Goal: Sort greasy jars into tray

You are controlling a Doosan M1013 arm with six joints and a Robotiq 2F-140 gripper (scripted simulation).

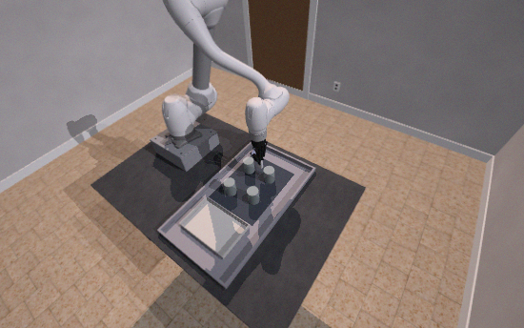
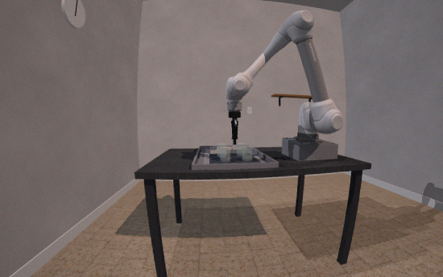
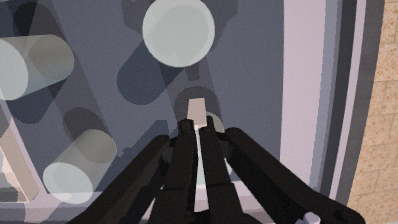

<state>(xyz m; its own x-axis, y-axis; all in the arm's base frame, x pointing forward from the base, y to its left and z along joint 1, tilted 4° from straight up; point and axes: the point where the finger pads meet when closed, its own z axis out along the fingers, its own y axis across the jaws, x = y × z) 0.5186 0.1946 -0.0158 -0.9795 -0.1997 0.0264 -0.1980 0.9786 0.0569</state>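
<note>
My gripper is now 2 cm short of the dark drying mat, 8 cm to the left of it and 10 cm above it. From my hand the other things lie so: tray: 8 cm ahead, 40 cm to the right, 10 cm below.
</note>
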